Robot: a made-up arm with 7 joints.
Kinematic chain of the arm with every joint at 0, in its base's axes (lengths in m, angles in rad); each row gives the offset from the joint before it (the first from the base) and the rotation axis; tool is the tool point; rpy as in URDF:
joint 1: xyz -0.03 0.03 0.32 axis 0 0.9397 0.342
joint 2: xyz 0 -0.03 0.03 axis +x
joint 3: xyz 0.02 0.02 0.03 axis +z
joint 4: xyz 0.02 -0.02 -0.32 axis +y
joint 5: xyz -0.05 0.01 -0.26 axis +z
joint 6: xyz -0.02 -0.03 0 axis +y
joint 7: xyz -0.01 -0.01 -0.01 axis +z
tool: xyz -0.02 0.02 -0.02 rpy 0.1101 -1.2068 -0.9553
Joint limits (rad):
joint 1: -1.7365..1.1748
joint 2: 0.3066..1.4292
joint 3: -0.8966..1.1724
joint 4: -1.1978..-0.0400
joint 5: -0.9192..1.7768
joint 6: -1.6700..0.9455
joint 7: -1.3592..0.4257
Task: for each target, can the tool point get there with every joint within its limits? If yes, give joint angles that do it. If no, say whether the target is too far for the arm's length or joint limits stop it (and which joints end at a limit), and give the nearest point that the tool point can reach.
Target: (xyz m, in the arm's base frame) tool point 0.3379 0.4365 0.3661
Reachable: yes | joints -0.9285 0.9709 0.6990 -0.6885 -0.6831 -0.6104 -0.6480
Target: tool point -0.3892 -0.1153 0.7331
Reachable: no: joint limits stop it (at a limit: joint 1, joint 2, joint 4, joint 5, joint 7) | nearest point -0.0435 0.3041 0.7131 | short by 0.544 m
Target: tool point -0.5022 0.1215 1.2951
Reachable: no: too far | nearest point -0.0521 0.3214 0.7386 | short by 0.743 m
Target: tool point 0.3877 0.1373 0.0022
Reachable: yes | joints -0.7491 0.4510 0.0844 -0.3988 0.7893 0.5746 0.1790
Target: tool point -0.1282 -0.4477 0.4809
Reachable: no: joint limits stop it (at a limit: joint 1, joint 2, joint 4, joint 5, joint 7) | nearest point 0.2839 -0.2794 0.4720 | short by 0.445 m
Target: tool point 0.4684 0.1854 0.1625
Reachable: yes | joints -0.9789 0.6757 -0.6323 -0.6049 0.1170 -0.4530 -0.6420
